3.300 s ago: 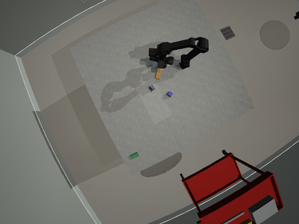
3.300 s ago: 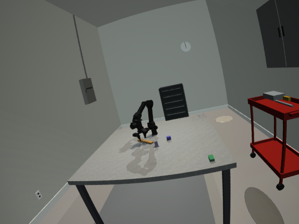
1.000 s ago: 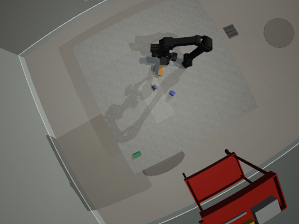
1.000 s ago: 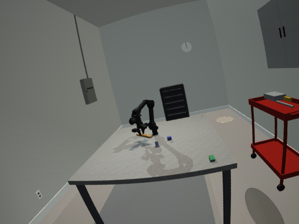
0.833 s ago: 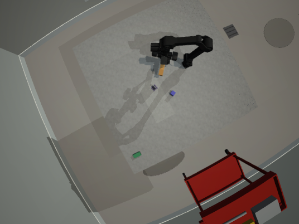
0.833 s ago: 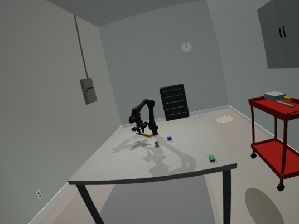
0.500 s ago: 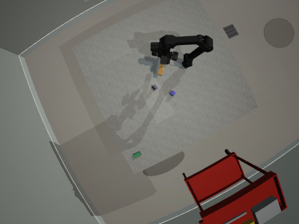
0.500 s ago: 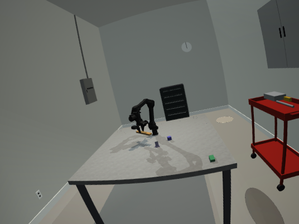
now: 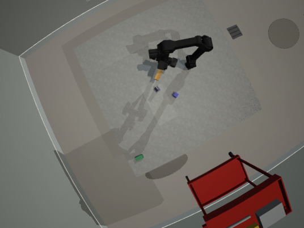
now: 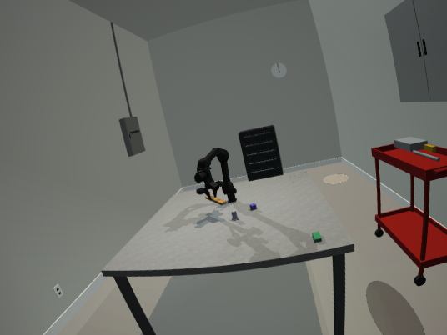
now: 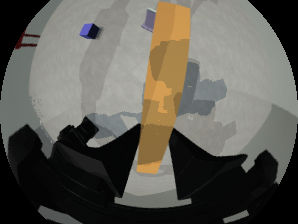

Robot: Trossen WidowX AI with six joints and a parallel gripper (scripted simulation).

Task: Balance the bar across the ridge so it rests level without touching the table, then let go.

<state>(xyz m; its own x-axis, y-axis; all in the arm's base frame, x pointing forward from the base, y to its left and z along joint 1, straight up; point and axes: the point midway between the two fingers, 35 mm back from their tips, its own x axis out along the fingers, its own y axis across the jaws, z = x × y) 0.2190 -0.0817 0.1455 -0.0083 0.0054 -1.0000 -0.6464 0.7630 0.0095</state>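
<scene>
Right now the orange bar is 2 cm to the left of my gripper tip and 2 cm ahead of it. From my gripper tip the other things lie so: blue cube: 26 cm to the left, 9 cm below, 1 cm ahead; green block: 58 cm to the left, 52 cm ahead, 10 cm below.
</scene>
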